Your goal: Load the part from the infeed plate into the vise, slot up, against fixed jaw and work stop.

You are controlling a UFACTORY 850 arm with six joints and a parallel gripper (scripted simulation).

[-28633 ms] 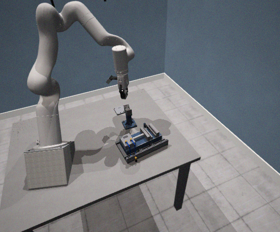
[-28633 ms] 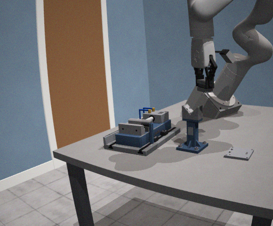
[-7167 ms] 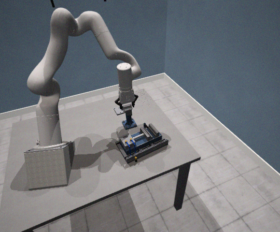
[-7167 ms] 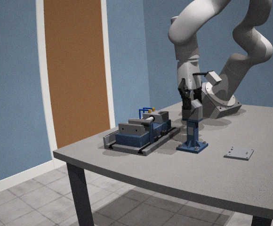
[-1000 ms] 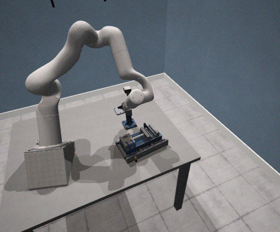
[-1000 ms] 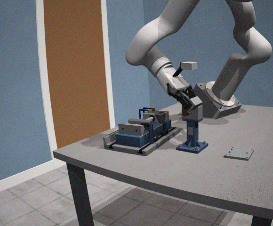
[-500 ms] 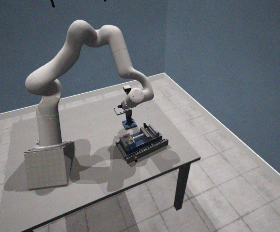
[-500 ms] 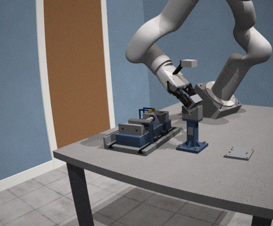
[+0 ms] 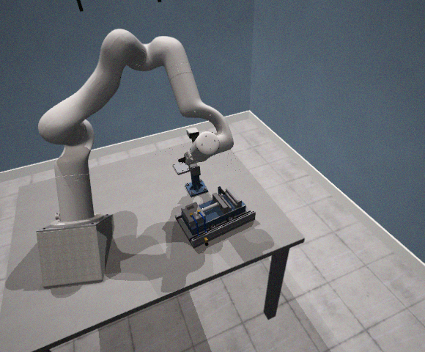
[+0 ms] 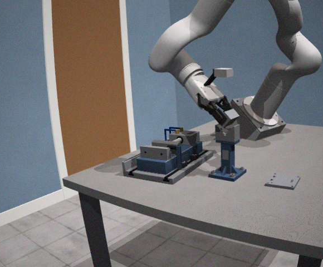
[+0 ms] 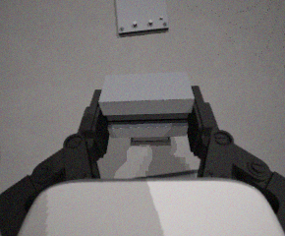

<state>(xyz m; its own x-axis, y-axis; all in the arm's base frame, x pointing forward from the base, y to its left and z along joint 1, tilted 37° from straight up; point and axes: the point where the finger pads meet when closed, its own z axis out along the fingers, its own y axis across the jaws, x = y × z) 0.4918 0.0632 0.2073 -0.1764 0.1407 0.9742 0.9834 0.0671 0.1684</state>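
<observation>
My gripper is now right at the part. Also, from my hand: moving jaw: 70 mm ahead, 200 mm to the right, 110 mm below; white cylinder rod: 30 mm ahead, 210 mm to the right, 110 mm below; work stop: 100 mm ahead, 140 mm to the right, 100 mm below.
</observation>
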